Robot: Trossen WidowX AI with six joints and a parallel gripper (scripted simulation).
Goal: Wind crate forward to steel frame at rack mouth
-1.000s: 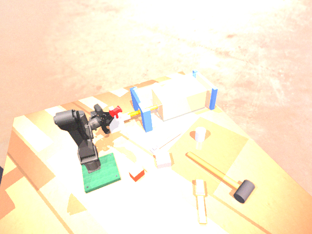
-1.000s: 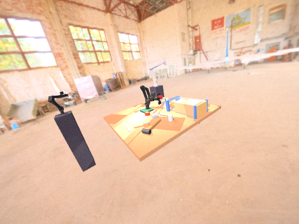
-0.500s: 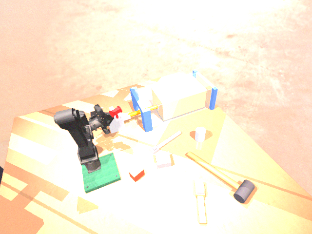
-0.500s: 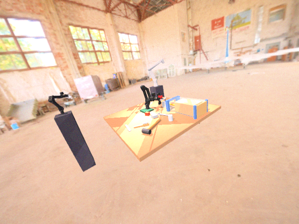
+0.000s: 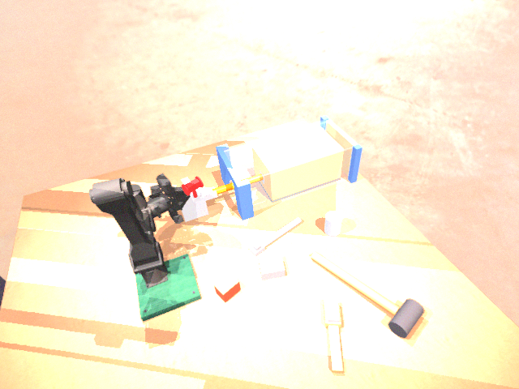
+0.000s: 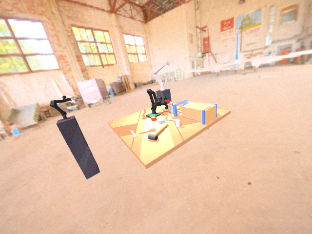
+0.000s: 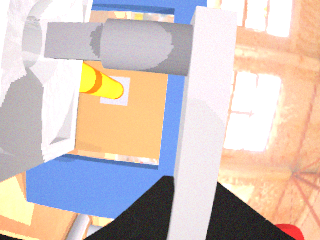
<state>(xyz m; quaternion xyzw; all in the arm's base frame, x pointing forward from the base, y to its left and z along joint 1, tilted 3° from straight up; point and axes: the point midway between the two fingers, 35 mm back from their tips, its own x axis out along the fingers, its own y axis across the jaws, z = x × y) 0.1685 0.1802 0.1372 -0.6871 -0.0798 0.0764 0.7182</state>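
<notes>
Right now the red grip is 50 mm to the right of my gripper tip and 40 mm above it. The rest, counted from my gripper tip: blue steel frame 150 mm ahead, 40 mm to the left, 40 mm below; hand winch 110 mm below, 40 mm to the left, 30 mm behind; white crank handle 10 mm to the right, 10 mm behind, 10 mm above.
</notes>
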